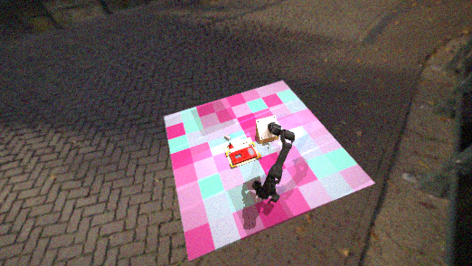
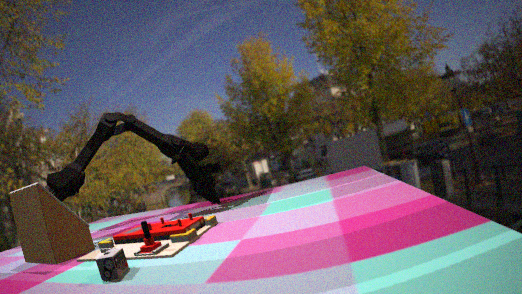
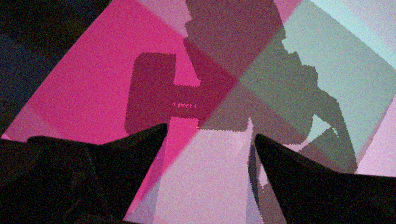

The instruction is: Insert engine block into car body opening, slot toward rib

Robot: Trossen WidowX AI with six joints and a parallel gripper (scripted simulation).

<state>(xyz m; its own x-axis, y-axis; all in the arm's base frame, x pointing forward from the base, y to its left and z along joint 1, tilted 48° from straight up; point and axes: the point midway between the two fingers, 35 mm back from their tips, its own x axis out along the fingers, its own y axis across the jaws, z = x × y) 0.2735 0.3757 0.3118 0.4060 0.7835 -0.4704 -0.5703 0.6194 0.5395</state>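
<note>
The engine block lies 7 cm ahead of my gripper tip, 60 cm to the right of it and 2 cm above it.
</note>
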